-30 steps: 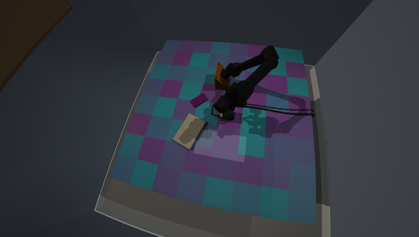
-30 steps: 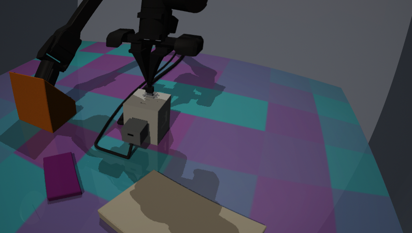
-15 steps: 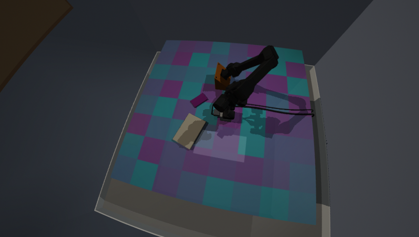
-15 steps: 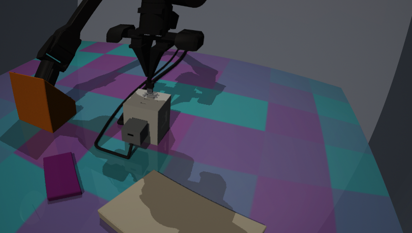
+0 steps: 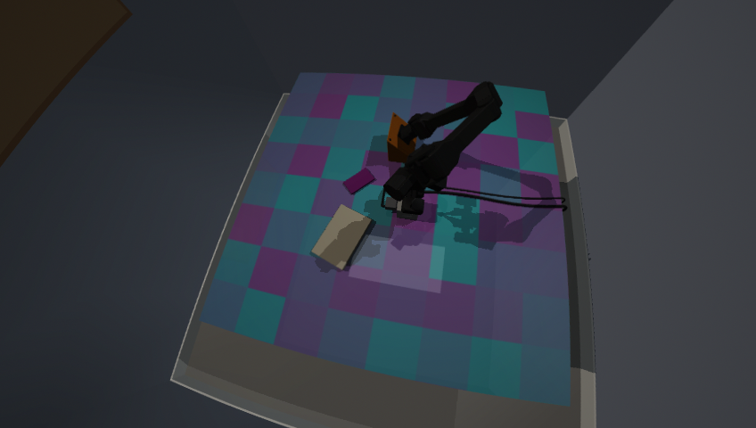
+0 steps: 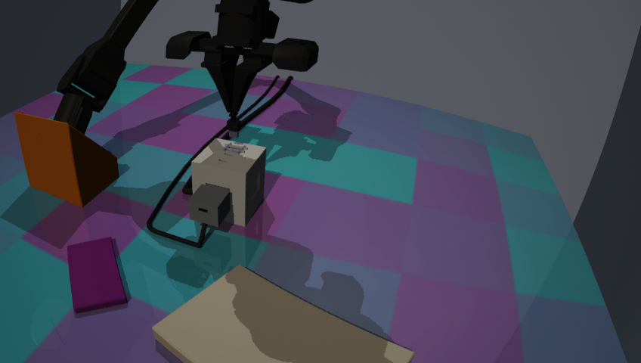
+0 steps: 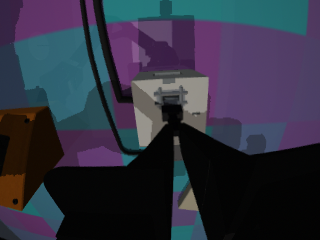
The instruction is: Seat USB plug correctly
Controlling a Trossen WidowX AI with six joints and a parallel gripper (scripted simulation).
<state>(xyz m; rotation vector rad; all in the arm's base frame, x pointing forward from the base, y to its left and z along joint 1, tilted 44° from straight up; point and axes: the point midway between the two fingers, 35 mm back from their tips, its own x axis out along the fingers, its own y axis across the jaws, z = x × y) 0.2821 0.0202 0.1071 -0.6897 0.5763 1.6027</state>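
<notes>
Now: gripper tip 60 mm above the USB socket and 10 mm to the right of it. Also, from my gripper tip: flat beige slab 220 mm to the right, 170 mm ahead, 120 mm below; black USB plug 20 mm below; magenta block 230 mm to the right, 120 mm below, 70 mm behind.
</notes>
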